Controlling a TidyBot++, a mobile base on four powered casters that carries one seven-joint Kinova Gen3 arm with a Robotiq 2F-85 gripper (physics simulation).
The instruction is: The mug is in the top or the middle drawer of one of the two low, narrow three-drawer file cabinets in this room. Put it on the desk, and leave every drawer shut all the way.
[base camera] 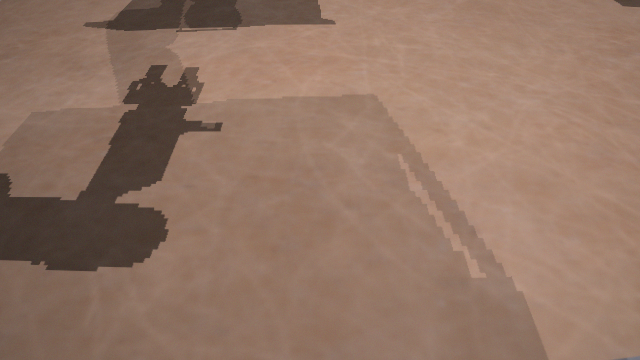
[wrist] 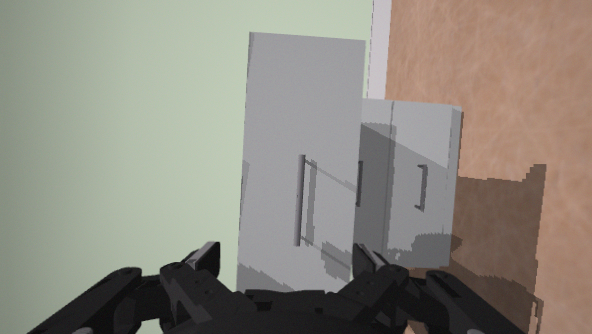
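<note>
A grey three-drawer file cabinet (wrist: pixel 420 145) shows in the wrist view, turned on its side by the camera, with its top toward the left. Its top drawer (wrist: pixel 305 100) stands pulled out, and its front covers part of the middle drawer. The top drawer's bar handle (wrist: pixel 300 200) is in front of my gripper and clear of the fingers. The middle drawer's handle (wrist: pixel 359 183) is partly covered, and the bottom drawer's handle (wrist: pixel 423 187) shows farther right. My gripper (wrist: pixel 286 257) is open and empty, back from the drawer front. The drawer's inside, the mug and the desk do not show.
A pale green wall (wrist: pixel 125 125) is behind the cabinet, with a white baseboard (wrist: pixel 379 50) beside the brown floor (wrist: pixel 500 75) (base camera: pixel 500 100). Shadows of the arm and gripper and other large shadows lie on the floor in the base camera view.
</note>
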